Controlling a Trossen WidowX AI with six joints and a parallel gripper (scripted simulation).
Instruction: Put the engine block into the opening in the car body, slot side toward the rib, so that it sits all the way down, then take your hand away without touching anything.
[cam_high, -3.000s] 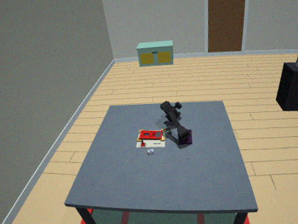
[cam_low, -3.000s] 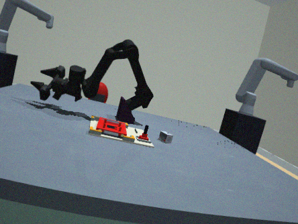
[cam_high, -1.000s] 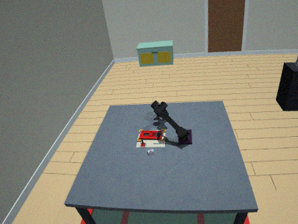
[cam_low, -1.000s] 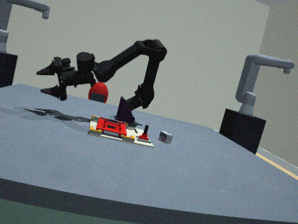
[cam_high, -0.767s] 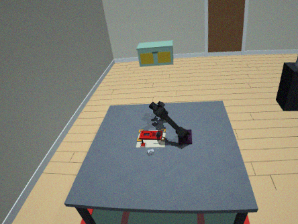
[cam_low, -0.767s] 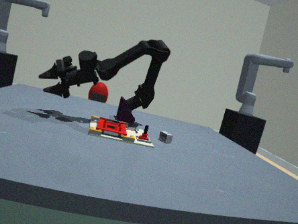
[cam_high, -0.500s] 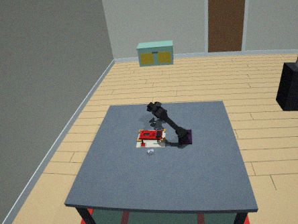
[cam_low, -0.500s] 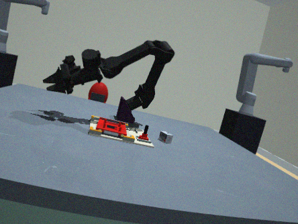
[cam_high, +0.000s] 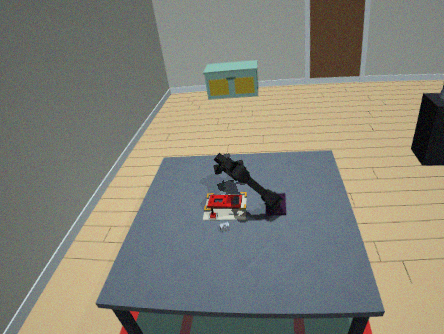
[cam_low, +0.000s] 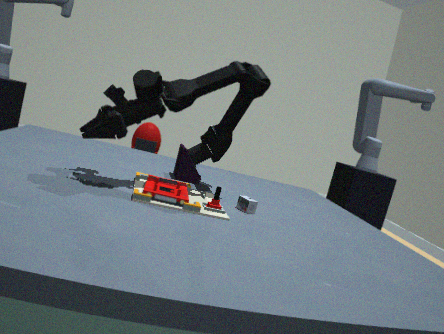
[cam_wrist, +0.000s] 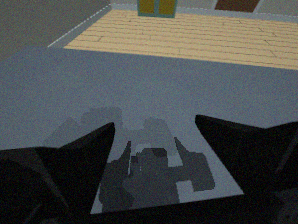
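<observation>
My gripper tip is 3 cm past the grey engine block, 46 cm to the right of it and 8 cm above it.
</observation>
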